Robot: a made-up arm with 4 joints.
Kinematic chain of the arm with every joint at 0, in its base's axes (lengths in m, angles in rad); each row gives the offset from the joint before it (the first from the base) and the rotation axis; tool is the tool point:
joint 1: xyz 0 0 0.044 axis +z
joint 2: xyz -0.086 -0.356 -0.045 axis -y
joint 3: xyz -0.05 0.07 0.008 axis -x
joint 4: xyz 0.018 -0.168 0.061 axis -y
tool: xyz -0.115 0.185 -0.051
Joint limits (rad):
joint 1: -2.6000..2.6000
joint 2: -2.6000..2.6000
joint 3: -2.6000..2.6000
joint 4: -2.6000..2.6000
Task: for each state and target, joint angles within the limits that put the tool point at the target. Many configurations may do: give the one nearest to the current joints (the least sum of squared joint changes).
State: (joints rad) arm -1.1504 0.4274 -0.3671 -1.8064
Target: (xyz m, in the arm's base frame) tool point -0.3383 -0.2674 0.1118
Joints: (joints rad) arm -0.3290 0.5857 -0.5197 -1.7574
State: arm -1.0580 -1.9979 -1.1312 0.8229
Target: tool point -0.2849 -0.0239 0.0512
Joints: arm -1.0087 -1.6488 -0.2494 1.0219
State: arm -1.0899 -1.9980 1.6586 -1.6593
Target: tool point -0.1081 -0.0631 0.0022
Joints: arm -1.2500 -2.2114 1.0236 -1.6865
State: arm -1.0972 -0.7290 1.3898 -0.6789
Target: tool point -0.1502 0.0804 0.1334
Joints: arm -1.4992 -1.0908 1.1208 -1.1968
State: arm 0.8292 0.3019 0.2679 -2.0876
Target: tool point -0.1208 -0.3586 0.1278
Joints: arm 0.3607 0.6233 -0.1284 -1.8486
